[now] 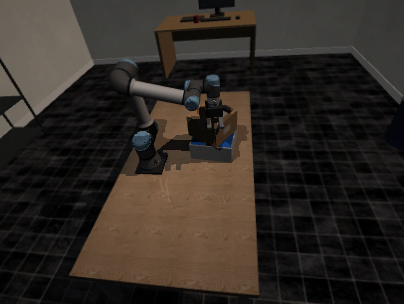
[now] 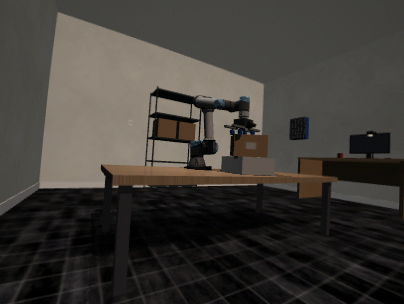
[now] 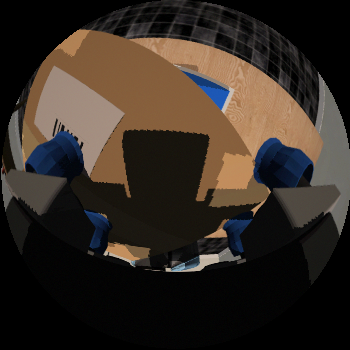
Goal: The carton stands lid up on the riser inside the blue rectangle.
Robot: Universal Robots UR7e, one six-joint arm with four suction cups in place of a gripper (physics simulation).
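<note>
The brown carton [image 1: 227, 129] [image 2: 249, 145] [image 3: 146, 98] hangs level under my suction gripper [image 1: 214, 114] [image 2: 242, 131] [image 3: 166, 182]. The cups press on its top face, which carries a label with a barcode, so the gripper is shut on the carton. The carton is over the grey riser [image 1: 210, 152] [image 2: 248, 166] [image 3: 232, 94]. Its underside meets the riser's top or sits a hair above it; I cannot tell which. The blue rectangle [image 1: 228, 141] [image 3: 210, 90] shows past the carton's right edge.
The arm's base [image 1: 149, 163] is bolted to the wooden table [image 1: 182, 228] [image 2: 195, 176] left of the riser. A desk [image 1: 205, 24] with a monitor stands at the far wall. A black shelf rack [image 2: 172, 95] holding two cartons [image 2: 166, 128] stands behind the arm.
</note>
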